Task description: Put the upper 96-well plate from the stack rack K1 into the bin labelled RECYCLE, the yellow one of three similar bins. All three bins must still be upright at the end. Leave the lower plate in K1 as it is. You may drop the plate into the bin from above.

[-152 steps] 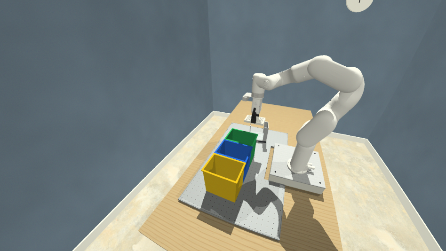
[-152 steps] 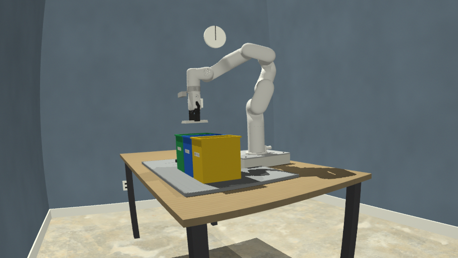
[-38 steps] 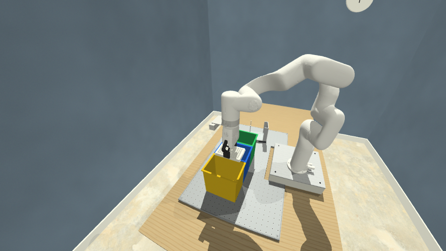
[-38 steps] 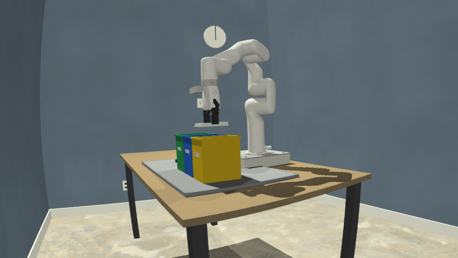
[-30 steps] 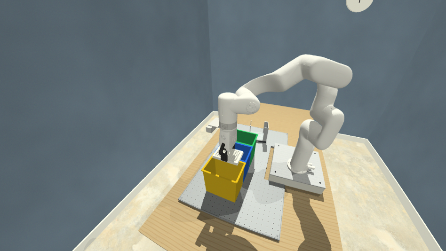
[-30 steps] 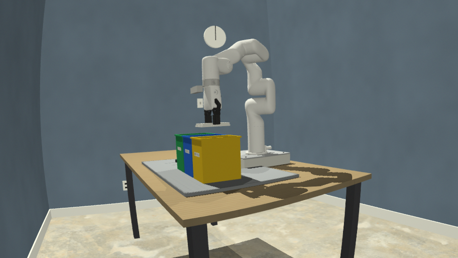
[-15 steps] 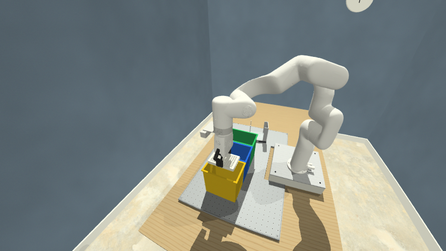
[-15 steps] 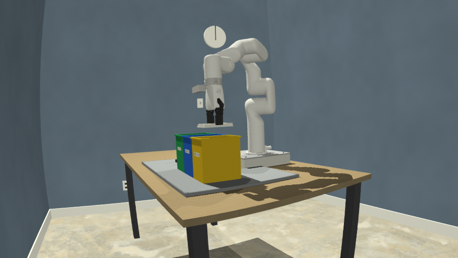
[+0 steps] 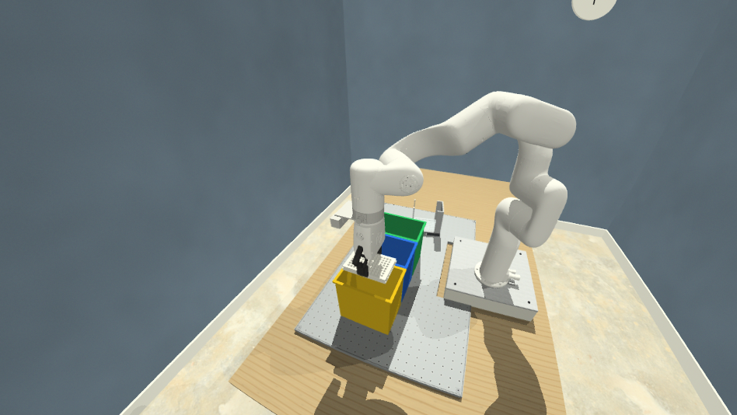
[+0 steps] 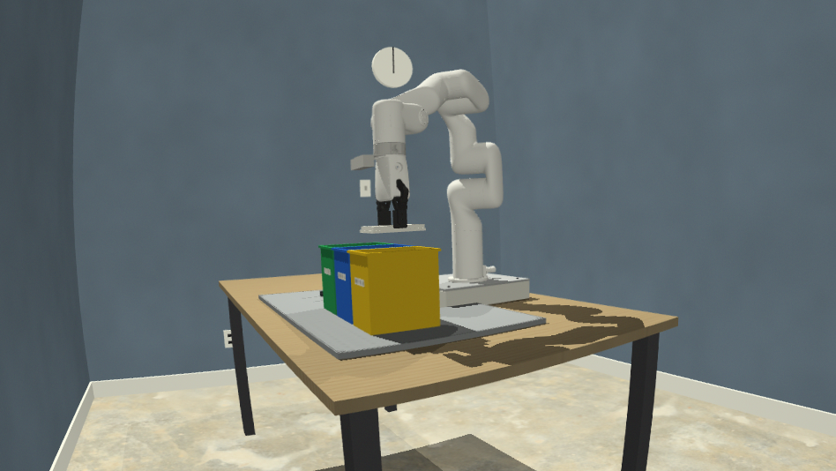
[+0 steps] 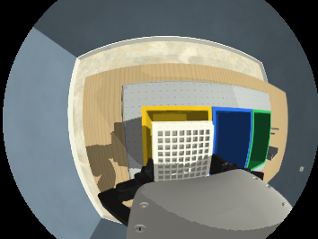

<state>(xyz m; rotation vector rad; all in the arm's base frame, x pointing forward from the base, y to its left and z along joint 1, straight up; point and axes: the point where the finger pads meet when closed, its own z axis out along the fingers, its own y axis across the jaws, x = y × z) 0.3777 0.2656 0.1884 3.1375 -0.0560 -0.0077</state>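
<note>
My gripper is now 15 cm above the yellow bin. The rest, counted from my hand: white 96-well plate (1 cm below); green bin (1 cm behind, 27 cm to the right, 15 cm below); blue bin (13 cm to the right, 15 cm below).
</note>
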